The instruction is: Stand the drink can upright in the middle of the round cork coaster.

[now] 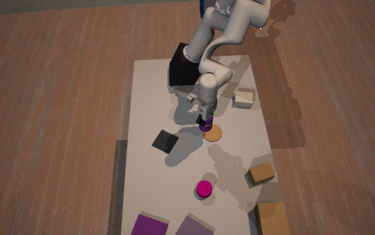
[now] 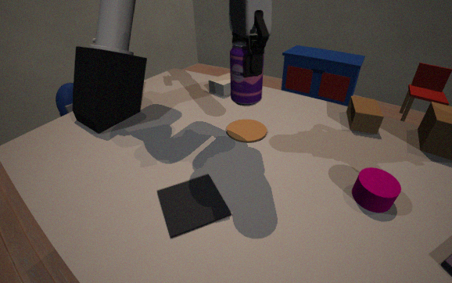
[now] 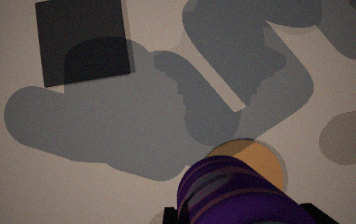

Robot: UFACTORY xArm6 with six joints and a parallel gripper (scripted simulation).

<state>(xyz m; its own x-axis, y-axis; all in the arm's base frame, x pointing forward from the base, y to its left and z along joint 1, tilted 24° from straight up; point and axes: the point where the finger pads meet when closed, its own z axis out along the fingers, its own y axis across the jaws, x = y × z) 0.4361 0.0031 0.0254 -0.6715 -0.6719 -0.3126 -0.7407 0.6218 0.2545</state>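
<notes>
Now: hand 190 mm above the round cork coaster, 40 mm to the right of it and 20 mm past it. Round my hand: square dark coaster (210 mm to the right, 190 mm below); drink can (20 mm below); magenta cylinder (290 mm ahead, 170 mm below, 40 mm to the right).
</notes>
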